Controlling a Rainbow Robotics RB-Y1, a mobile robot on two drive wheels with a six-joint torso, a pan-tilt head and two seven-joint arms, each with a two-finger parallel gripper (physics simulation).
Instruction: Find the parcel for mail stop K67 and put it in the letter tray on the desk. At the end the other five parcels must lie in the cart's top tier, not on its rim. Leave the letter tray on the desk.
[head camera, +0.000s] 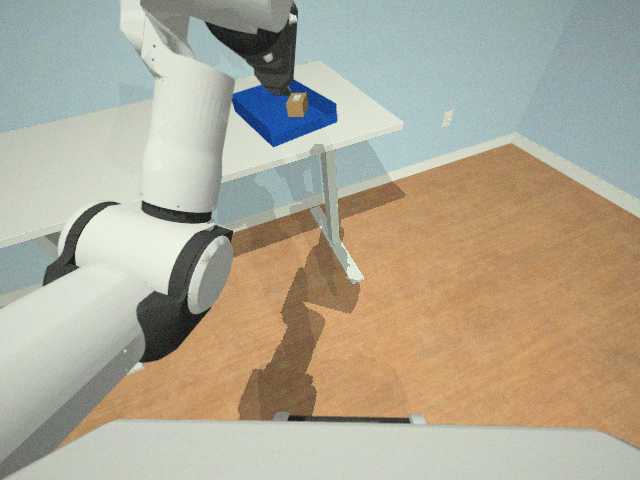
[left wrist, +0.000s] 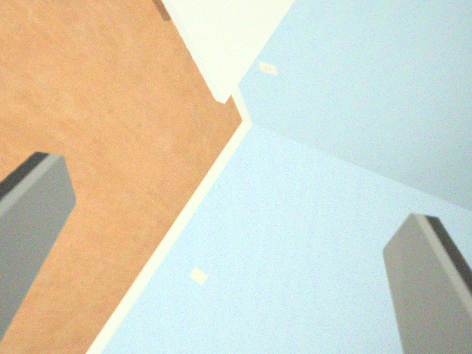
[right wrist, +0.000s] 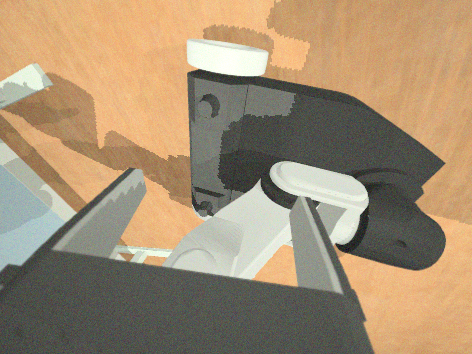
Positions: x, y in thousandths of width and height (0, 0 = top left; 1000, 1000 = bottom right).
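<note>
I can see my left gripper (head camera: 449, 120), and it shows in the left wrist view too, at (left wrist: 499, 581). My right gripper (right wrist: 467, 544) is visible to me as well. There is a blue letter tray (head camera: 418, 239); in the left wrist view the tray is out of frame, and in the right wrist view the tray is out of frame too. I also see a white desk (head camera: 95, 347).
</note>
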